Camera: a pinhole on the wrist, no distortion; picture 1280 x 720 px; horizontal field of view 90.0 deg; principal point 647.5 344.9 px. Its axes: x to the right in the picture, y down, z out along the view. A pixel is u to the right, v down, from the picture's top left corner.
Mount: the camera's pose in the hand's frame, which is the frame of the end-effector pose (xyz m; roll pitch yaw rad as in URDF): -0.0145 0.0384 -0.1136 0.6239 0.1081 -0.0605
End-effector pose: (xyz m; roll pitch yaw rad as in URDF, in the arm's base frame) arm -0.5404 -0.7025 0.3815 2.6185 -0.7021 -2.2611
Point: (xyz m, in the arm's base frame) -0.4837 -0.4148 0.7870
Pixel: behind the camera
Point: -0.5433 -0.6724 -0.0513
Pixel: 163.3 432.6
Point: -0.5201 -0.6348 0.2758
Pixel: 124.1 586.4
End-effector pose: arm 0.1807 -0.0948 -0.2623 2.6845 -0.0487 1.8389
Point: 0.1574 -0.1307 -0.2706
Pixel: 538.7 361.3
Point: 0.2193 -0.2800 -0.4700
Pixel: 211.7 420.3
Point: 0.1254 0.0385 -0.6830
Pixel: 762.5 466.3
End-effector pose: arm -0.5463 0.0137 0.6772 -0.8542 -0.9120 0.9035
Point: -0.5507 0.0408 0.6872
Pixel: 769.3 689.0
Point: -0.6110 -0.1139 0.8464
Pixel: 747.3 277.3
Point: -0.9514 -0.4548 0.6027
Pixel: 111.0 241.7
